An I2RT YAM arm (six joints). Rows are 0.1 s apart.
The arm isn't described. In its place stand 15 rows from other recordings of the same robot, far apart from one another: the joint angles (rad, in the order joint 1, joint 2, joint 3, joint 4, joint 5, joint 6), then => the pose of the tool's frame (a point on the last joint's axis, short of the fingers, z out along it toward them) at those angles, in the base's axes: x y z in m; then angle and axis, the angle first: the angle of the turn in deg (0 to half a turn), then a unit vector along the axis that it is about.
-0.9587 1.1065 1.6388 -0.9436 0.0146 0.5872 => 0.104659 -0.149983 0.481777 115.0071 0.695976 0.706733 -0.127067
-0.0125 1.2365 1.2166 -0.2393 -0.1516 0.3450 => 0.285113 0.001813 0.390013 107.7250 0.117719 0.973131 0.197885
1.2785 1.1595 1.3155 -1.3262 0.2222 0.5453 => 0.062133 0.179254 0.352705 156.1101 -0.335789 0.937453 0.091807
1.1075 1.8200 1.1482 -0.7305 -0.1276 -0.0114 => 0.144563 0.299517 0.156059 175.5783 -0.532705 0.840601 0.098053
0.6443 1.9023 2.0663 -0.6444 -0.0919 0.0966 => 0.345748 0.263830 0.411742 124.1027 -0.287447 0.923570 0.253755
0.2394 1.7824 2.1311 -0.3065 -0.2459 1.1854 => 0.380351 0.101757 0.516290 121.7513 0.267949 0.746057 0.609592
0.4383 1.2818 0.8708 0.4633 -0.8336 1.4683 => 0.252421 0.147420 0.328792 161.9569 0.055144 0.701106 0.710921
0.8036 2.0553 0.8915 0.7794 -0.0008 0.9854 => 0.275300 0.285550 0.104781 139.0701 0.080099 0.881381 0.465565
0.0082 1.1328 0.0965 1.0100 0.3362 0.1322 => 0.192125 -0.010169 0.169487 92.0054 0.222798 0.969813 -0.099120
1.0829 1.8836 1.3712 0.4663 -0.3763 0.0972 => 0.199945 0.404674 0.291933 121.5220 -0.515643 0.647249 0.561410
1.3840 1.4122 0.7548 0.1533 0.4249 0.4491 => 0.070523 0.294121 0.220564 126.9581 -0.316952 0.893808 0.317252
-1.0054 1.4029 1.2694 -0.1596 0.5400 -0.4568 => 0.159609 -0.285718 0.370443 146.9019 0.378345 0.732016 -0.566575
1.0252 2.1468 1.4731 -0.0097 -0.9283 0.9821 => 0.217779 0.413667 0.168749 164.5068 0.211462 -0.810687 -0.545958
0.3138 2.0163 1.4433 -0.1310 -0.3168 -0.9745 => 0.428740 0.150796 0.199528 127.9565 -0.657829 0.753167 0.000997
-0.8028 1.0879 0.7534 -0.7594 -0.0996 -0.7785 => 0.140623 -0.140509 0.226342 156.8896 0.000035 0.990651 -0.136423
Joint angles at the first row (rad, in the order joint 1, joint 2, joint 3, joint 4, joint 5, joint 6):
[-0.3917, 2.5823, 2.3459, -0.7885, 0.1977, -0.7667]
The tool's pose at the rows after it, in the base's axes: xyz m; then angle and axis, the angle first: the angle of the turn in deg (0 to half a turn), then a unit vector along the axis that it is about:
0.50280 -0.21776 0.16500 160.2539 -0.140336 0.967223 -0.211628
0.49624 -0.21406 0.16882 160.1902 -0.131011 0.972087 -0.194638
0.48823 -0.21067 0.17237 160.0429 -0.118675 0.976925 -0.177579
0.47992 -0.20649 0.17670 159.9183 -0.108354 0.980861 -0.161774
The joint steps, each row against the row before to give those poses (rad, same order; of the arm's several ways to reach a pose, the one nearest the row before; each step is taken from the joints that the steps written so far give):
[-0.0057, -0.0166, -0.0112, -0.0306, -0.0229, 0.0345]
[0.0001, -0.0381, -0.0511, -0.0072, -0.0232, 0.0281]
[-0.0015, -0.0441, -0.0631, 0.0006, -0.0238, 0.0320]
[-0.0004, -0.0458, -0.0624, 0.0004, -0.0225, 0.0279]

